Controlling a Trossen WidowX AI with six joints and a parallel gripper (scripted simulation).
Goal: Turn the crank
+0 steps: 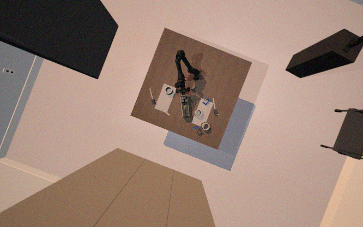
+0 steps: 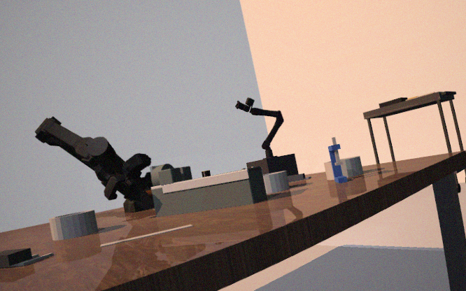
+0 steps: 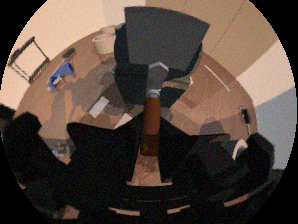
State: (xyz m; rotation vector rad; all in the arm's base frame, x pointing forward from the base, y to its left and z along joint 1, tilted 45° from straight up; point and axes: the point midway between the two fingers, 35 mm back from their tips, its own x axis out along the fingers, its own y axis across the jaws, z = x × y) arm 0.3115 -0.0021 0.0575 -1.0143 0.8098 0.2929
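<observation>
Right now the crank handle is 1 cm behind my gripper tip, 1 cm to the right of it and 3 cm above it. The rest, counted from my gripper tip: red pointer: 13 cm ahead, 9 cm to the left, 5 cm above; thin white rod: 31 cm ahead, 11 cm to the right, 3 cm below.
</observation>
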